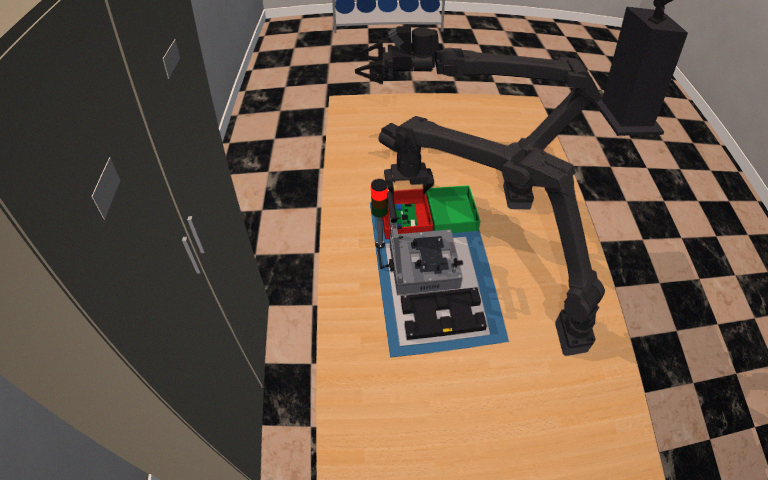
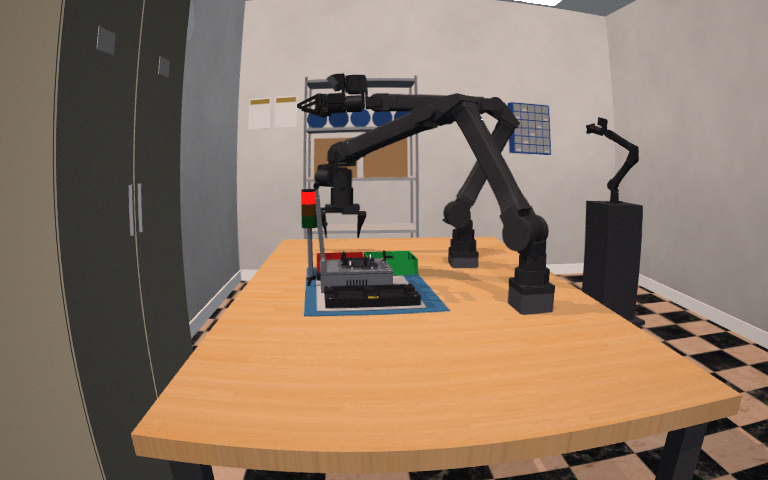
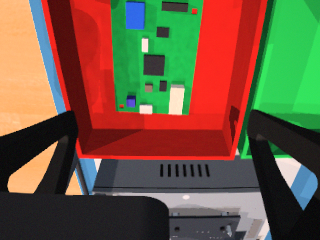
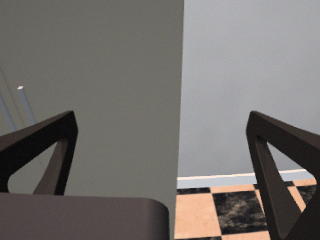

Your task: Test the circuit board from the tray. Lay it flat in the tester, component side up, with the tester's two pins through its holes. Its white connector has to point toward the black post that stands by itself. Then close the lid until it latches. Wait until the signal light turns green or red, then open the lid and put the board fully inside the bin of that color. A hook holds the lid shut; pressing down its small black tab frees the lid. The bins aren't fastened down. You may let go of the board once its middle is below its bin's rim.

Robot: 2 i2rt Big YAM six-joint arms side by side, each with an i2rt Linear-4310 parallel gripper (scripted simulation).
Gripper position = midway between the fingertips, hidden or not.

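Note:
A green bin appears at point(image 1: 456, 204) and point(image 2: 403, 262), while in image 4 the green bin is out of frame. A red bin can be seen at point(image 1: 416, 196) and point(image 3: 81, 45); in image 4 the red bin is out of frame. The scene also has a grey tester point(image 3: 191, 187). The left gripper is visible at point(image 1: 408, 194), point(image 2: 342, 238) and point(image 3: 162, 119), and the right gripper at point(image 1: 355, 62).

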